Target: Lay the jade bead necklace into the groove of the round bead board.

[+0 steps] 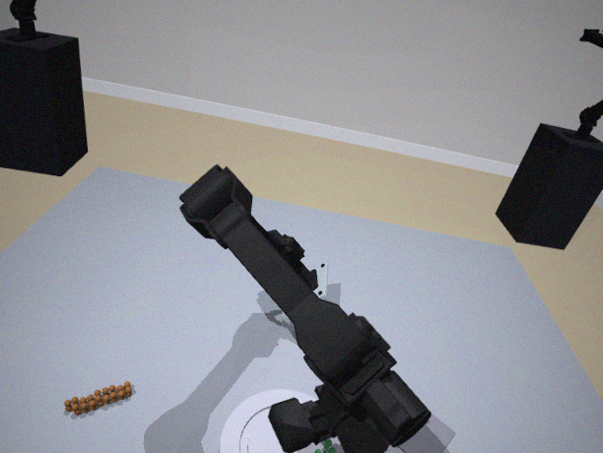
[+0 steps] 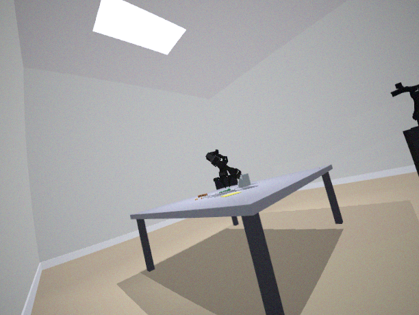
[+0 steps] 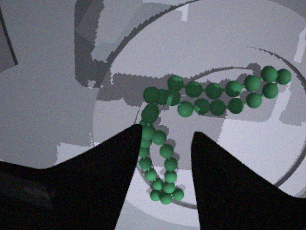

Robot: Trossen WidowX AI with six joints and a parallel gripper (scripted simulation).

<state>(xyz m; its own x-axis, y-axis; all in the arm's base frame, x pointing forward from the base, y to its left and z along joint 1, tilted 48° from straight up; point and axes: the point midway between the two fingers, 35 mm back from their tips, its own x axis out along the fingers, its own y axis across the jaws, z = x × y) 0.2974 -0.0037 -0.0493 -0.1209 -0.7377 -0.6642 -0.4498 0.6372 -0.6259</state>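
Now: the round bead board 5 cm to the right of my gripper tip and 3 cm below it. From my gripper tip the other things lie so: yellow strip (20 cm ahead, 17 cm to the left, 3 cm below); then flat grey square (18 cm to the left, 4 cm behind, 3 cm below).
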